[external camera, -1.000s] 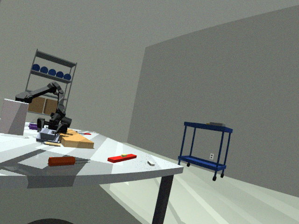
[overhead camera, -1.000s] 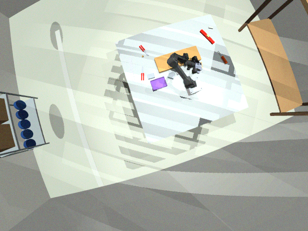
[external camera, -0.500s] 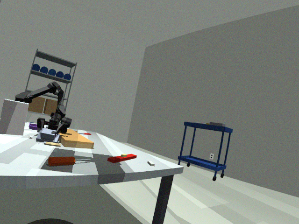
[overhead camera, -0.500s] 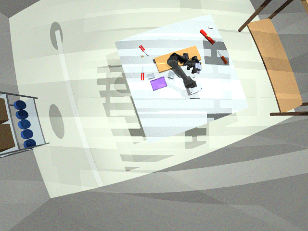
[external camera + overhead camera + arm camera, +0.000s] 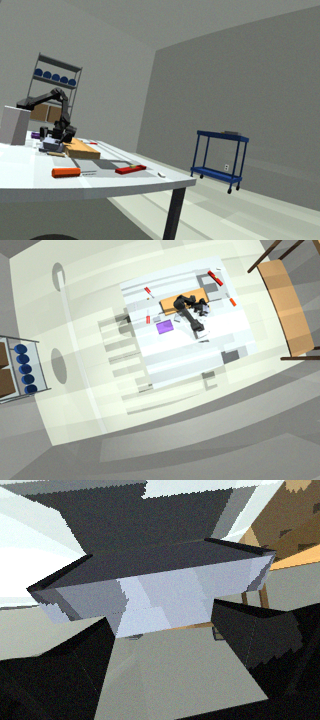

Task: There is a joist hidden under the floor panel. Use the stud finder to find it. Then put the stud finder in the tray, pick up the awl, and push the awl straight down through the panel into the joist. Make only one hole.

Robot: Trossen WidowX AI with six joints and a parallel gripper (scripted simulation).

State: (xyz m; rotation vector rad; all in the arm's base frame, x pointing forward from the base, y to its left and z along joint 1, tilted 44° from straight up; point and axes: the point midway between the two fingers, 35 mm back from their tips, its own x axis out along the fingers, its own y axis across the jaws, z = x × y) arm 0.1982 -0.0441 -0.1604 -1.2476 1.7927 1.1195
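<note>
Right now my gripper tip is 1 cm short of the grey stud finder and 1 cm above it. Also, from my gripper tip: awl 5 cm to the right, 5 cm below; red level 37 cm ahead, 26 cm to the right, 5 cm below; purple tray 5 cm behind, 50 cm to the left, 5 cm below.
</note>
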